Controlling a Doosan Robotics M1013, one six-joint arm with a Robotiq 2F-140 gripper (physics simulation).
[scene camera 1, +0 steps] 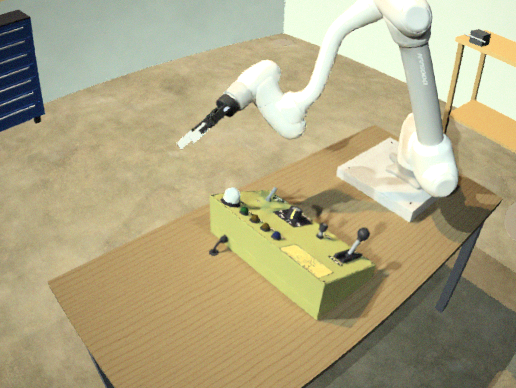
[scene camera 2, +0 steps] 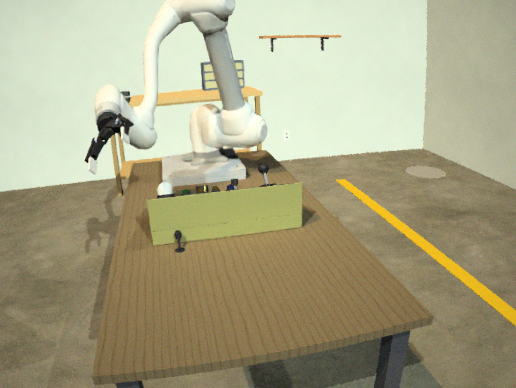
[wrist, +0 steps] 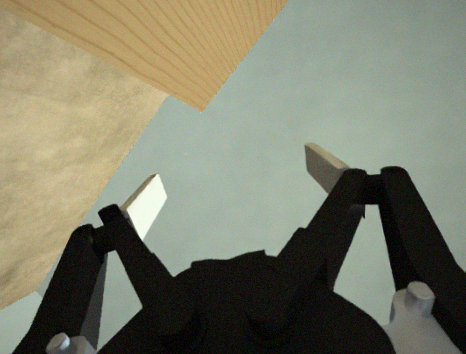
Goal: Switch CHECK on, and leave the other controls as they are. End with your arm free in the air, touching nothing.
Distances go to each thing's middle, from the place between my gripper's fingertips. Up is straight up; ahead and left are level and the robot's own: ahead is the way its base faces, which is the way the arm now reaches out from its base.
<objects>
My gripper is now 340 mm to the right of the yellow-green control box (scene camera 1: 312, 270), 210 mm above it and 150 mm past it.
</objects>
